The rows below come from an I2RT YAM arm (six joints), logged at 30 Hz.
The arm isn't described. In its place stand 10 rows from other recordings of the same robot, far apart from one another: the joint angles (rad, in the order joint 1, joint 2, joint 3, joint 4, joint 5, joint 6), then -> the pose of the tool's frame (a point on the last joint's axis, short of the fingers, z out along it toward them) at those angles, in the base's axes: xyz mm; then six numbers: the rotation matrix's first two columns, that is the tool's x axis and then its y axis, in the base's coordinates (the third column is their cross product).
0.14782, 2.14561, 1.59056, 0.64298, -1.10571, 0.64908 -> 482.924 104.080 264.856 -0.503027 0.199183 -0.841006 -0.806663 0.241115 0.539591
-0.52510, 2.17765, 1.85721, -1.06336, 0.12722, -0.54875 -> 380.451 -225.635 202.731 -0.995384 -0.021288 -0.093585 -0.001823 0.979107 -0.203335
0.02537, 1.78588, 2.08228, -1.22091, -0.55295, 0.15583 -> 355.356 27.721 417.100 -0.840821 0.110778 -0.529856 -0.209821 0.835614 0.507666
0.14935, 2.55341, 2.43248, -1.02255, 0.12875, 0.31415 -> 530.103 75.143 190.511 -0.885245 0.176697 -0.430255 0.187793 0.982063 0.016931
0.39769, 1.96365, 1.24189, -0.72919, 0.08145, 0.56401 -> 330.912 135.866 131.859 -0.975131 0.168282 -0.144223 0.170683 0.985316 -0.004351
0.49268, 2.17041, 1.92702, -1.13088, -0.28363, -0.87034 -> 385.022 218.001 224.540 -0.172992 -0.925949 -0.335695 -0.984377 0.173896 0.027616
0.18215, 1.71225, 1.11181, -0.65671, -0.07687, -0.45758 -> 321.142 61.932 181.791 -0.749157 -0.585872 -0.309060 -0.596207 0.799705 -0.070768
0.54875, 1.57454, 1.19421, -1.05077, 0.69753, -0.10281 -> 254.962 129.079 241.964 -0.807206 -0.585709 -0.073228 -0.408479 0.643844 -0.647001
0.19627, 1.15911, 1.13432, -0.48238, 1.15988, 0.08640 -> 239.682 14.381 366.503 -0.413502 -0.047072 -0.909286 0.746540 0.554184 -0.368182
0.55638, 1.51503, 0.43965, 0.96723, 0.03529, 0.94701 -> 241.387 148.644 178.244 -0.457753 0.670560 -0.583791 -0.216491 0.552793 0.804706
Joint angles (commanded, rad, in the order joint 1, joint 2, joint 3, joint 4, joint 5, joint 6), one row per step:
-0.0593, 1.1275, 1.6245, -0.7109, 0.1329, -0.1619
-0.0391, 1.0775, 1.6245, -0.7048, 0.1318, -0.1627
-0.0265, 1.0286, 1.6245, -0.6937, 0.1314, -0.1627
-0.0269, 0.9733, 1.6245, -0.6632, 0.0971, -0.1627
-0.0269, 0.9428, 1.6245, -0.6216, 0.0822, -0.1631
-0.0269, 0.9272, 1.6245, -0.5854, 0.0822, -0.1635
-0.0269, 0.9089, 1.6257, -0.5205, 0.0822, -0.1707
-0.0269, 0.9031, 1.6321, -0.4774, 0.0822, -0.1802
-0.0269, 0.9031, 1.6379, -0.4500, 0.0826, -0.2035
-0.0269, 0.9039, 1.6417, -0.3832, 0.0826, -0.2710
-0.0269, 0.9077, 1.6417, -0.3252, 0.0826, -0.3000
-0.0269, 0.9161, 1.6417, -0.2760, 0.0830, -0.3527
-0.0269, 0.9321, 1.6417, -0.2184, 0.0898, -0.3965
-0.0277, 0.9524, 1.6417, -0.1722, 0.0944, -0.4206
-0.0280, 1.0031, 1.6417, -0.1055, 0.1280, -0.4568
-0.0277, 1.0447, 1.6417, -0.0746, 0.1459, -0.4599
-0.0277, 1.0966, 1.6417, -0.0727, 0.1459, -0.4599
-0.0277, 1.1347, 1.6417, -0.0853, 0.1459, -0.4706
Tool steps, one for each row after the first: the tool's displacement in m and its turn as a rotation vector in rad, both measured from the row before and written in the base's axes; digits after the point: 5 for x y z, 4 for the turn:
-0.01904, 0.00483, 0.00919, -0.0033, -0.0559, 0.0214
-0.01918, 0.00280, 0.00860, -0.0019, -0.0600, 0.0130
-0.02220, 0.00175, 0.01054, -0.0004, -0.0858, 0.0339
-0.01277, 0.00087, 0.00800, -0.0027, -0.0720, 0.0149
-0.00695, 0.00019, 0.00556, -0.0018, -0.0517, 0.0000
-0.00925, 0.00025, 0.00907, -0.0093, -0.0836, -0.0011
-0.00507, 0.00014, 0.00671, -0.0107, -0.0543, -0.0021
-0.00217, 0.00004, 0.00433, -0.0231, -0.0307, -0.0065
-0.00286, 0.00008, 0.00781, -0.0656, -0.0625, -0.0211
-0.00063, 0.00002, 0.00559, -0.0282, -0.0511, -0.0108
0.00164, -0.00006, 0.00422, -0.0486, -0.0351, -0.0222
0.00458, -0.00036, 0.00427, -0.0368, -0.0368, -0.0258
0.00707, -0.00044, 0.00260, -0.0194, -0.0232, -0.0164
0.02011, -0.00179, 0.00102, -0.0146, -0.0116, -0.0474
0.01781, -0.00108, -0.00220, 0.0067, 0.0109, -0.0167
0.02411, -0.00067, -0.00724, 0.0014, 0.0500, 0.0000
0.01808, -0.00050, -0.00750, -0.0081, 0.0525, -0.0046

